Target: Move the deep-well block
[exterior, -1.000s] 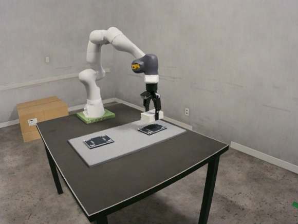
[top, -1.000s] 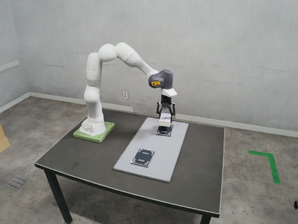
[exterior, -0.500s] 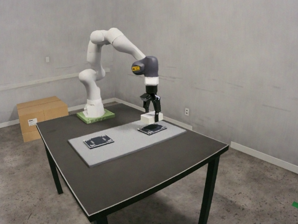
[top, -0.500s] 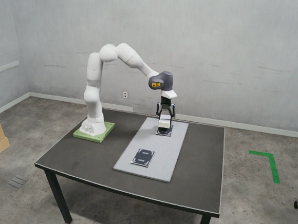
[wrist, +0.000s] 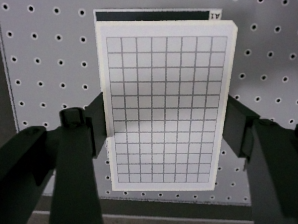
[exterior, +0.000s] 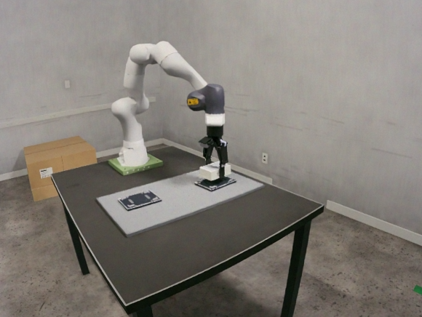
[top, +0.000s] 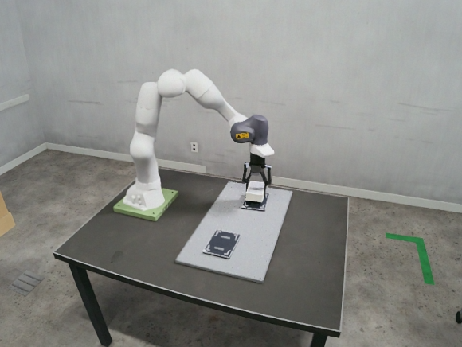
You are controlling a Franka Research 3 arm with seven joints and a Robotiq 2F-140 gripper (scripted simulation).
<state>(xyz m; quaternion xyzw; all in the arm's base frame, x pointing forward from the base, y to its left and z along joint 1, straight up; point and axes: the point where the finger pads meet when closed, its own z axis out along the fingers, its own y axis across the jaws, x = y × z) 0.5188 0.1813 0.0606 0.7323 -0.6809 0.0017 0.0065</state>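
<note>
My hand is 7 cm above the plate nest N2. Round my hand: plate nest N1: 38 cm to the right, 7 cm below, 5 cm behind; then white 96-well deep-well block: 1 cm below.
</note>
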